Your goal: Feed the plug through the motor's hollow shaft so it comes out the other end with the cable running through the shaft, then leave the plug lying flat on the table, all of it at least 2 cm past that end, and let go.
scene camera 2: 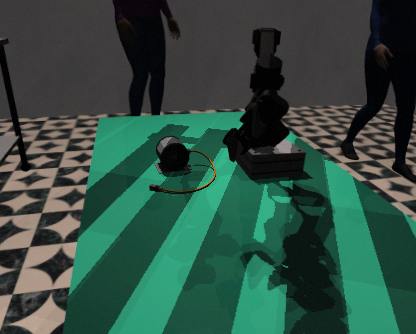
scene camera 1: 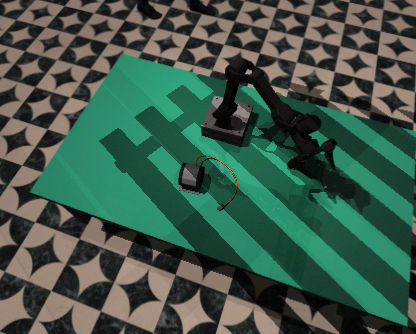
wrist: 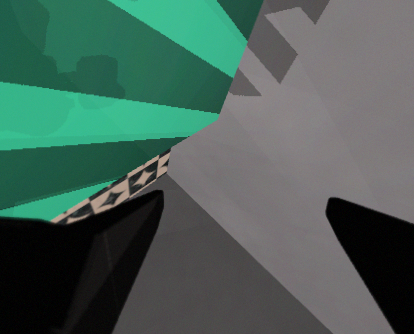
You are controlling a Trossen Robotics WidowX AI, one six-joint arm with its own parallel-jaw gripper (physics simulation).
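Frame: origin at the arm's base, x ahead, y left, z up, level; centimetres.
Seen in the pictures: gripper, between the fingertips: (scene camera 2: 242, 150) (scene camera 1: 323, 174) (wrist: 243, 201); arm's base, origin of its link: (scene camera 2: 255, 144) (scene camera 1: 222, 122).
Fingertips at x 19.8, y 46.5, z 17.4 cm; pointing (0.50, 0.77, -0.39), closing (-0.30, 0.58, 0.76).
Offsets run from my fingertips to a thing's top centre. Level surfaces: height alone.
The motor {dx +9.8, dy -49.7, dz -15.7 cm} (scene camera 1: 191, 176) (scene camera 2: 172, 152), a grey and black cylinder lying on its side on a small base plate, rests on the green table. Its dark round end faces the camera in scene view 2; the shaft's hole cannot be made out. An orange cable (scene camera 1: 236, 182) (scene camera 2: 215, 172) leaves near the motor and curves around beside it. The dark plug {dx +17.4, dy -32.8, dz -24.5 cm} (scene camera 1: 221, 207) (scene camera 2: 155, 188) at its free end lies on the table, apart from the motor. My gripper (scene camera 1: 323, 172) (wrist: 243, 201) is open and empty, raised above the table, well to the right of motor and plug in scene view 1.
The arm's base (scene camera 1: 227, 120) (scene camera 2: 276, 162) stands on the green table {dz -25.9 cm} (scene camera 1: 100, 95) (scene camera 2: 120, 127), behind the motor in scene view 1. Dark shadow stripes cross the table. In scene view 2, two people stand beyond the table and a dark-legged stand (scene camera 2: 12, 105) is at the left.
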